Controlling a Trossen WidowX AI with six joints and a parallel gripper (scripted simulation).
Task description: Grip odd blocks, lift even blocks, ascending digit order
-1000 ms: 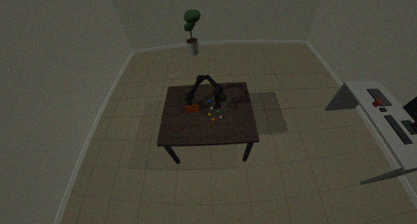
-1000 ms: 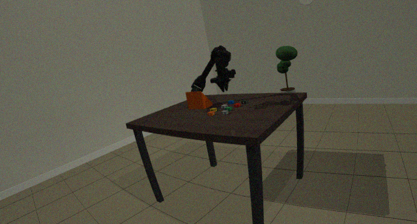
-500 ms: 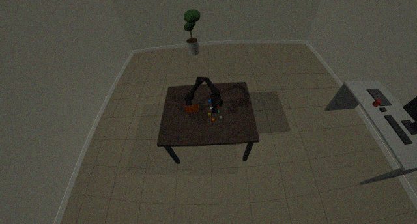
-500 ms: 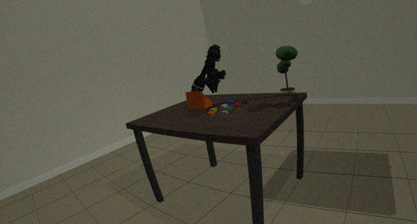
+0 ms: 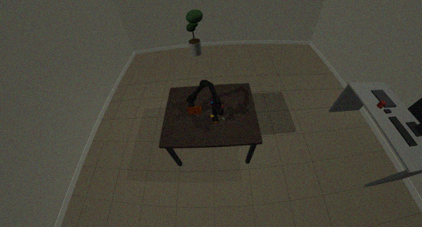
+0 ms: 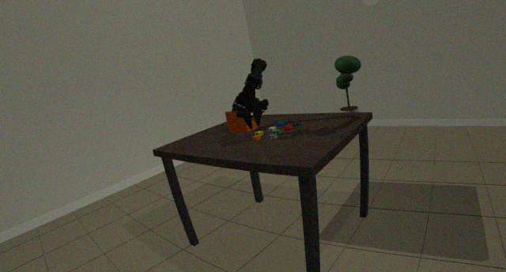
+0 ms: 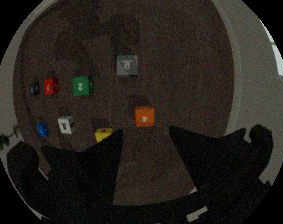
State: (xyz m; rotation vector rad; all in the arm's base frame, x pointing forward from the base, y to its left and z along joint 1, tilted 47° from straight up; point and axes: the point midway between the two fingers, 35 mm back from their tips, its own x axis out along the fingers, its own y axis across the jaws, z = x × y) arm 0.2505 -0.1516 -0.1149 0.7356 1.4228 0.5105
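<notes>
The orange block is 50 mm below my gripper tip. Round my gripper tip: green block (100 mm to the left, 70 mm ahead, 50 mm below); yellow block (80 mm to the left, 50 mm below, 30 mm behind); grey block (90 mm ahead, 50 mm below, 10 mm to the left).
</notes>
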